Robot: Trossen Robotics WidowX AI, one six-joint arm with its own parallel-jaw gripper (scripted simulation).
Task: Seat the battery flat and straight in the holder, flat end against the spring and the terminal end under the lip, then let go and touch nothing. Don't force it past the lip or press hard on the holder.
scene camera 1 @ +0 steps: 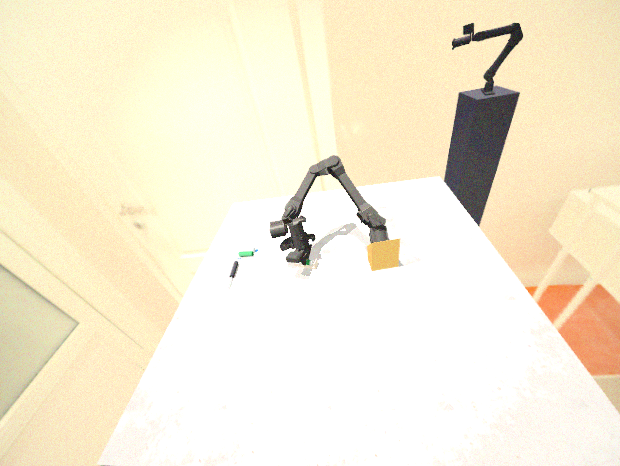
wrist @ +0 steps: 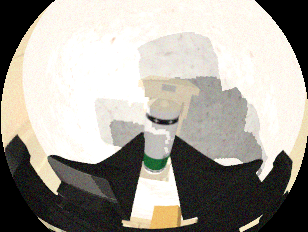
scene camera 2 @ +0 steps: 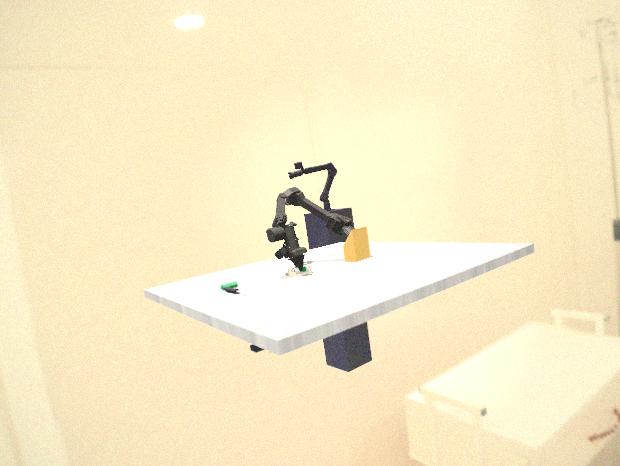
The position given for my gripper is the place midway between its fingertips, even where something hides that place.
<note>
In view: my gripper (scene camera 1: 305,263) and a battery (wrist: 162,116).
My gripper is seen too in the wrist view (wrist: 157,137).
</note>
